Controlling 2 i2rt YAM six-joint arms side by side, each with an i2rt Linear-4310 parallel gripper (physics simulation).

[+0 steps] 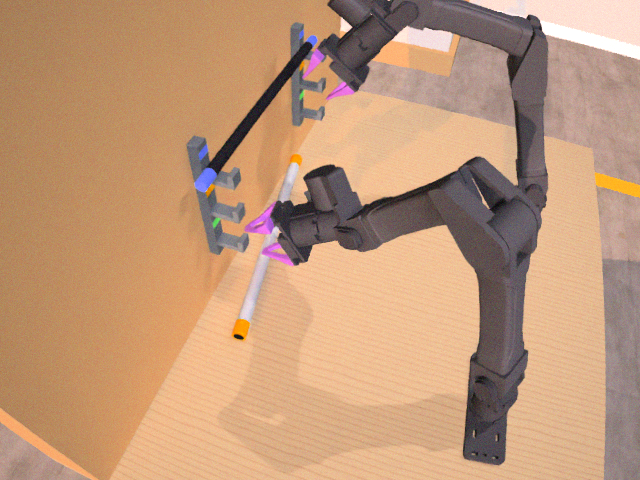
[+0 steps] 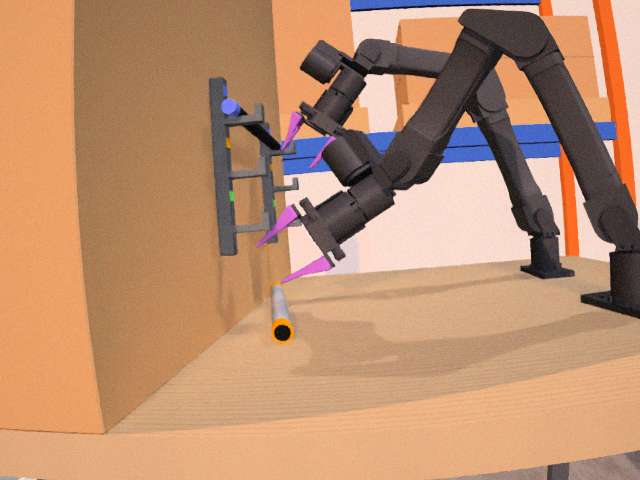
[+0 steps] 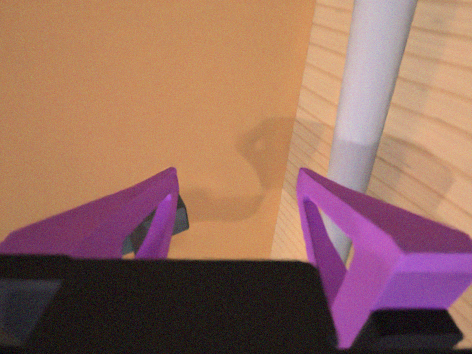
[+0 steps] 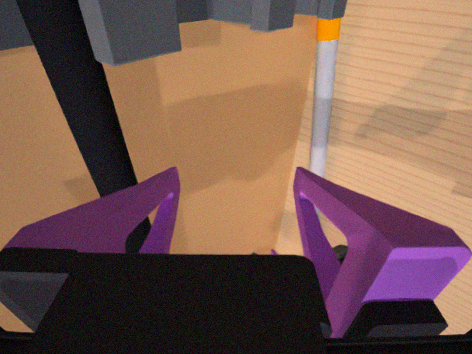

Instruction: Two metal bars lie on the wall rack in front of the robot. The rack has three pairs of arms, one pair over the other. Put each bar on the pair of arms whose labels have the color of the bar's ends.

Scene:
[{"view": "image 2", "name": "my left gripper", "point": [268, 264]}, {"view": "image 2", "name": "my right gripper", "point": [295, 160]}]

